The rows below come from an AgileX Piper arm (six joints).
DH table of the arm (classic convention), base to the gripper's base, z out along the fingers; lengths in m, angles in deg. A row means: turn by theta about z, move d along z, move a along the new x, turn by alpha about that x. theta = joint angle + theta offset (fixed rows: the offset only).
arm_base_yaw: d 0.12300, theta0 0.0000, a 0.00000, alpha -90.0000
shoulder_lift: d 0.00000, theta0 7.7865, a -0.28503, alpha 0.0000
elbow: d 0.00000, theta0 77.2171, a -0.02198, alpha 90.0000
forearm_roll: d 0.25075, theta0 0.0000, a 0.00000, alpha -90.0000
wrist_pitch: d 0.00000, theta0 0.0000, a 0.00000, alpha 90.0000
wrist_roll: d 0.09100, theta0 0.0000, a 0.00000, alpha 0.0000
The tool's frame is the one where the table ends.
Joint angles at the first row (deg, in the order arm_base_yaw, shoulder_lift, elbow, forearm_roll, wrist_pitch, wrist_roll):
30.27, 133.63, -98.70, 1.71, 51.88, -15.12
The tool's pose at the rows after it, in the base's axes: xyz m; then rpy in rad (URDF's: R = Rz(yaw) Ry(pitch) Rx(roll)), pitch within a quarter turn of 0, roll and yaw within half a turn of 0:
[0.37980 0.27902 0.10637 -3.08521 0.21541 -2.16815]
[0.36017 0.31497 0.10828 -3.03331 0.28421 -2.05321]
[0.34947 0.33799 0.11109 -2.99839 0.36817 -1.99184]
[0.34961 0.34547 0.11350 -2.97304 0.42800 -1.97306]
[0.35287 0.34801 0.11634 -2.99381 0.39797 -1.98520]
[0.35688 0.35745 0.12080 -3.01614 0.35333 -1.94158]
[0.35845 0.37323 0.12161 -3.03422 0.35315 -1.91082]
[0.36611 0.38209 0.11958 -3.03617 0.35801 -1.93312]
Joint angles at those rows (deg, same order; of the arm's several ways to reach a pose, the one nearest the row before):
36.09, 133.63, -98.80, 1.46, 47.48, -20.20
41.17, 133.63, -98.80, 0.00, 42.78, -20.30
44.04, 133.62, -98.80, 0.00, 37.61, -20.30
44.66, 133.63, -98.80, 0.00, 33.93, -20.19
44.55, 134.70, -101.96, 0.46, 38.02, -20.30
44.79, 137.24, -108.50, 2.04, 44.88, -23.86
45.68, 140.42, -115.05, 3.60, 48.74, -25.61
45.81, 143.73, -121.21, 3.09, 51.29, -23.82

